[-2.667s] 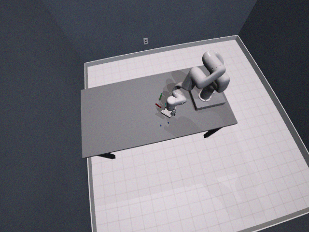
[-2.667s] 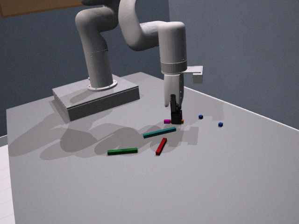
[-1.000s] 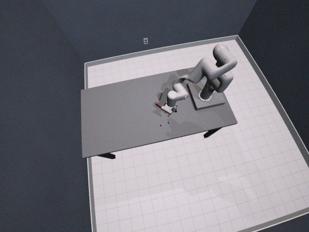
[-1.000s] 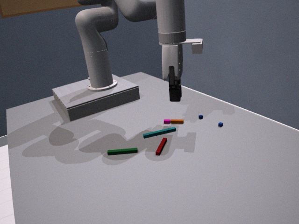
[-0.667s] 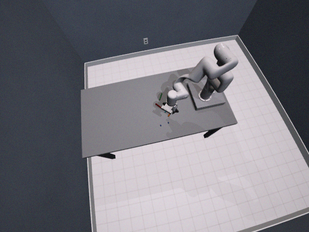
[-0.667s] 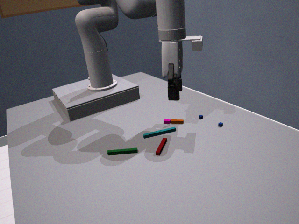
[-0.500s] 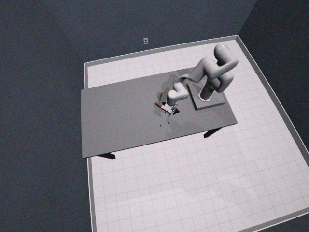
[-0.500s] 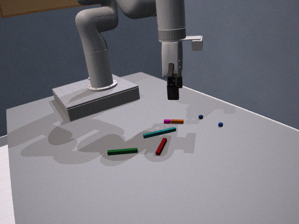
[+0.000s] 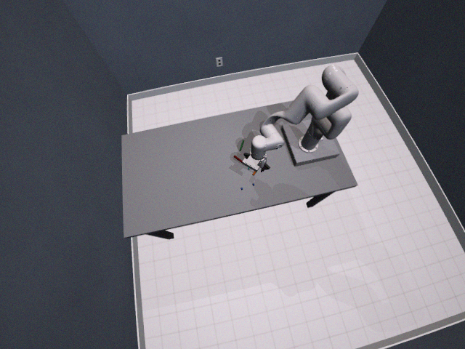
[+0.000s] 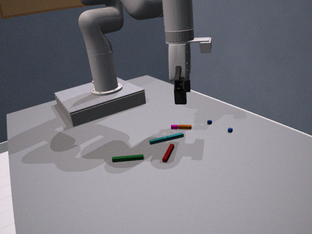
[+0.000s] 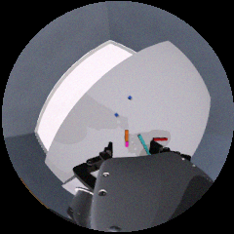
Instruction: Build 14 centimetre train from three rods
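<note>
Now: the green rod 1 cm behind my hand, 21 cm to the right of it and 11 cm below it. The rest, counted from my hand: turquoise rod 8 cm to the right, 11 cm below; then orange rod 11 cm below; then magenta rod 3 cm behind, 2 cm to the right, 11 cm below.
</note>
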